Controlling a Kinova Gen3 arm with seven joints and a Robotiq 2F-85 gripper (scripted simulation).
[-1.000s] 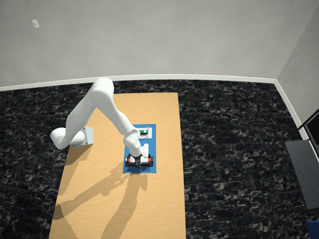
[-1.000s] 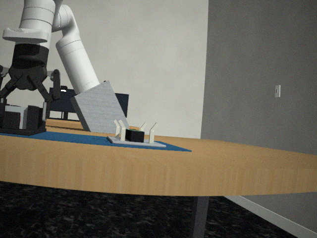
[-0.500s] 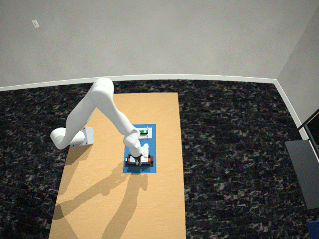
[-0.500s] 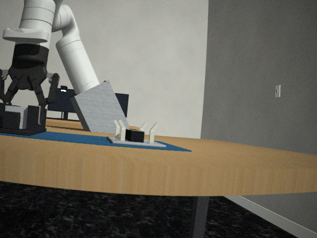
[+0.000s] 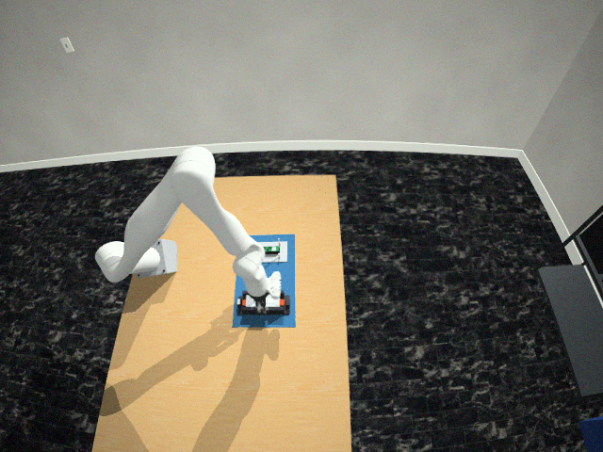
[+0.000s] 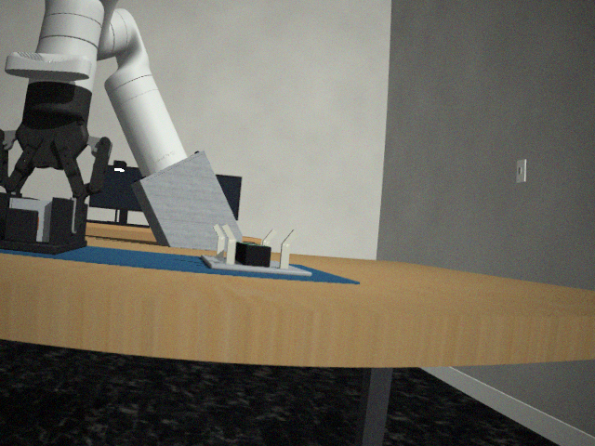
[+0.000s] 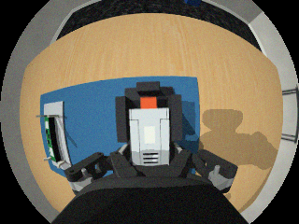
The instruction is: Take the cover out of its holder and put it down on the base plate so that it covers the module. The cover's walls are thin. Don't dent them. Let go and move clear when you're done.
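Now: the cover right at my hand.
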